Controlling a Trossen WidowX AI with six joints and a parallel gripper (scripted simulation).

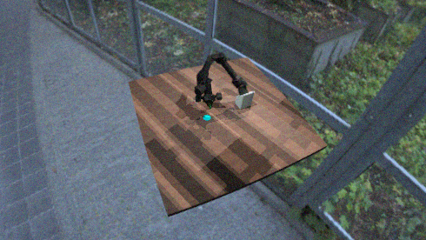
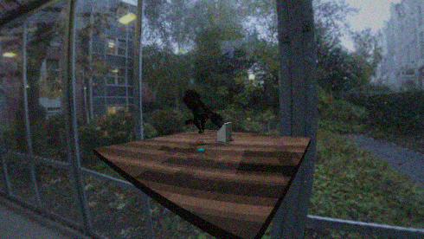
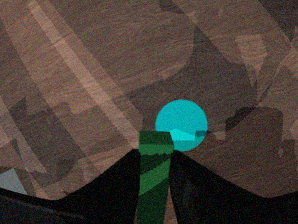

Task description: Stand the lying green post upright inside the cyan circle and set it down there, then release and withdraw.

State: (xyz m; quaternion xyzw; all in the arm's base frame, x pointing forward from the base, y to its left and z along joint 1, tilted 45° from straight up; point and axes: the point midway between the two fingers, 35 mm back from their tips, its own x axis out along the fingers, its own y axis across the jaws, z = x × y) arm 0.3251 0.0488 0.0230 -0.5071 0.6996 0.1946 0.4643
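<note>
Right now my gripper tip is 1 cm short of the cyan circle, 1 cm to the left of it and 12 cm above it. From my gripper tip the other things lie so: green post (1 cm behind, 2 cm to the right, 1 cm below).
</note>
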